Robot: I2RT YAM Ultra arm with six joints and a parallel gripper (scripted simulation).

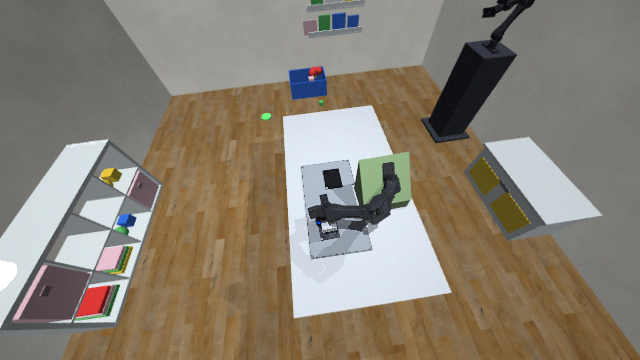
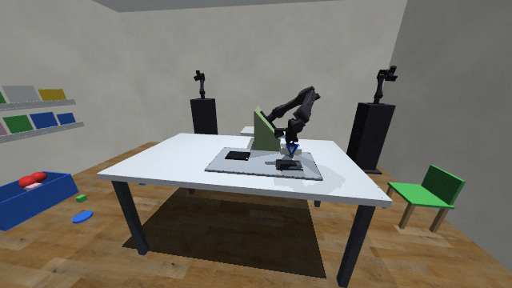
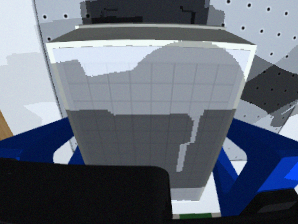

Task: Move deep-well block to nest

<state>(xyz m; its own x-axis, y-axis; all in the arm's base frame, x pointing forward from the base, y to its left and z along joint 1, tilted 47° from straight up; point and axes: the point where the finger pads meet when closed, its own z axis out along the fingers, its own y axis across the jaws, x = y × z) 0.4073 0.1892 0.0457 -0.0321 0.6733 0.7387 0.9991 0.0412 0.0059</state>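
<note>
Now: the deep-well block 10 mm above my hand.
</note>
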